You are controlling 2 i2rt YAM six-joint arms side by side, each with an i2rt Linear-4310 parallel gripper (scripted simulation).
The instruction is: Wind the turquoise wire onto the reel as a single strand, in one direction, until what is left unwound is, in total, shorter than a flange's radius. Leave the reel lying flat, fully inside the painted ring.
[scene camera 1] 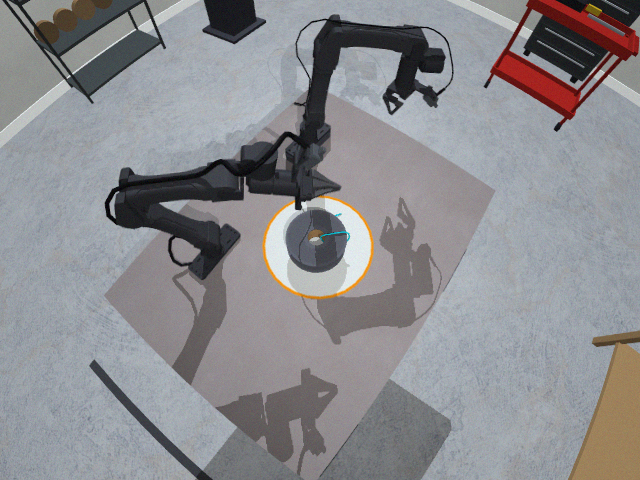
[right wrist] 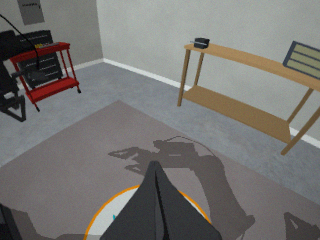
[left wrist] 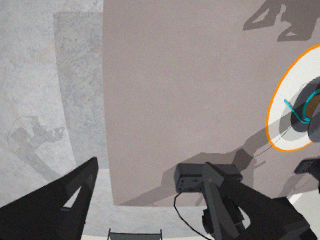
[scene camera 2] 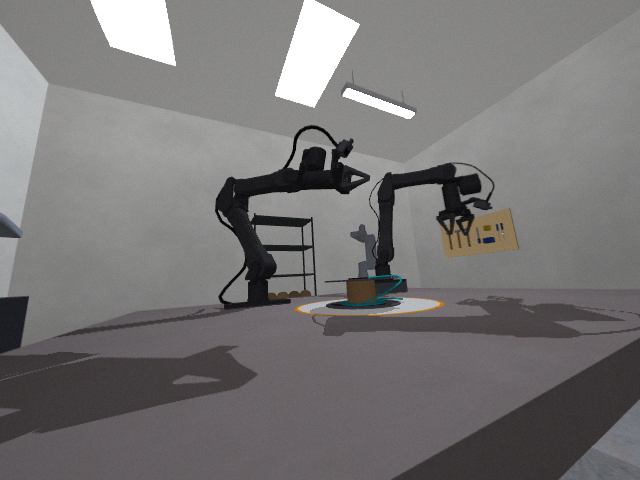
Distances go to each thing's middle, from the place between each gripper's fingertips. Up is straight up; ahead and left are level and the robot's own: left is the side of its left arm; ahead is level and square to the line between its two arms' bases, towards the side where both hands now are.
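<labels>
My right hand point(scene camera 1: 340, 188) is 31 cm above the reel point(scene camera 1: 314, 223), and it's 3 cm to the left of the reel and 3 cm past it. Going by its middle, the reel is nearer to my right hand than to my left hand.
As for my left hand point(scene camera 1: 397, 106), the reel is 19 cm below it, 2 cm ahead of it and 50 cm to the right of it.
</labels>
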